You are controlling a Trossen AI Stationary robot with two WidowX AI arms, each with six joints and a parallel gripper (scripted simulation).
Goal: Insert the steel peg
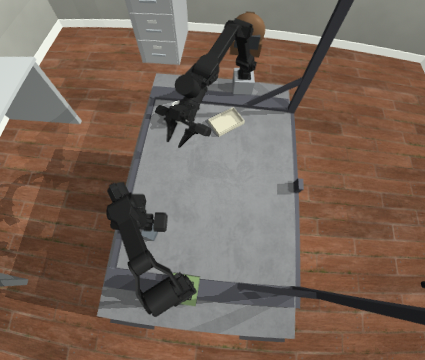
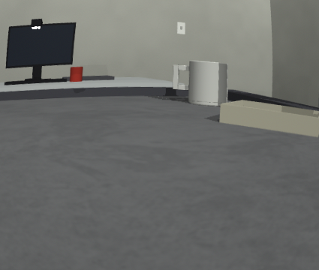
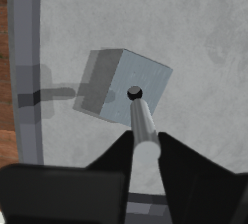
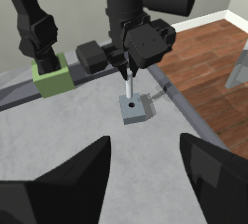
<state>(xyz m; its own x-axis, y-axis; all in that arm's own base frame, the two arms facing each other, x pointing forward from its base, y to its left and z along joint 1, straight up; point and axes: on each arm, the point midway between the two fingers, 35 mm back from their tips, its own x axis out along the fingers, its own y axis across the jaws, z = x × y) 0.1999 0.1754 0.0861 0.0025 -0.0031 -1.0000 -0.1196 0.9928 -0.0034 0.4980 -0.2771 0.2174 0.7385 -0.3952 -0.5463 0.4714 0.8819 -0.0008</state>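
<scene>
My left hand is 60 mm above the steel peg. The rest, counted from my left hand: shallow tray (170 mm behind, 600 mm to the right, 150 mm below).
</scene>
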